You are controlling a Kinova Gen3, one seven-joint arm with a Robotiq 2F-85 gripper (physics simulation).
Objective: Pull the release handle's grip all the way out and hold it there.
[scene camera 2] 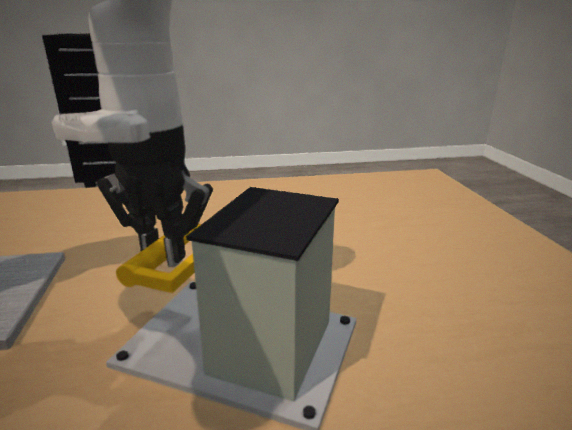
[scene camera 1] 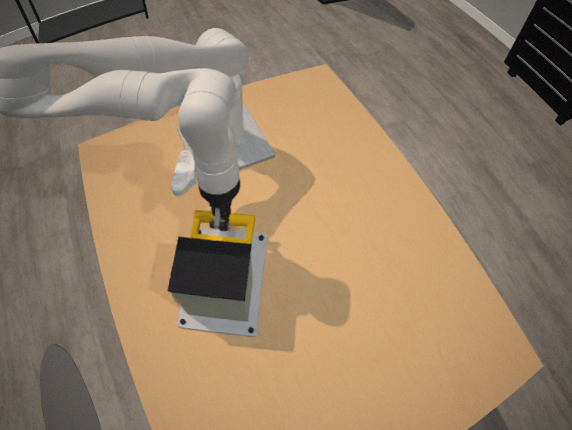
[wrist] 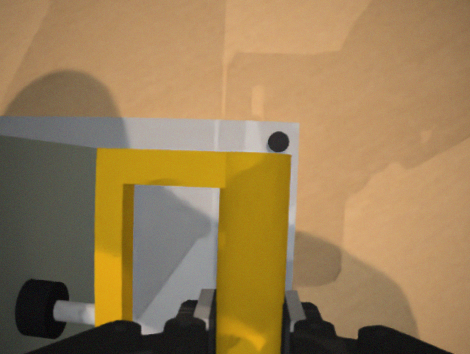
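Note:
The release handle's grip is a yellow rectangular frame (scene camera 1: 242, 219) (scene camera 2: 135, 268) (wrist: 252, 225) with a thick outer bar. It sticks out horizontally from a grey-green housing (scene camera 1: 212, 305) (scene camera 2: 245, 310) (wrist: 45, 215) with a black lid (scene camera 1: 210, 270) (scene camera 2: 270, 222). In the wrist view a short stretch of pale rod (wrist: 75, 311) shows between a black collar (wrist: 42, 308) and the frame. My gripper (scene camera 1: 220, 224) (scene camera 2: 161, 250) (wrist: 248, 312) points down and is shut on the outer bar, one finger inside the frame's opening, the other outside. The bar's stretch below the fingers is hidden in the wrist view.
The housing stands on a light grey plate (scene camera 1: 257, 280) (scene camera 2: 150, 345) (wrist: 170, 132) with black bolts. The arm's grey base slab (scene camera 1: 257, 145) (scene camera 2: 25, 285) is beyond the grip's side. A black drawer cabinet (scene camera 1: 545, 55) (scene camera 2: 75, 62) stands off the tan surface (scene camera 1: 400, 250).

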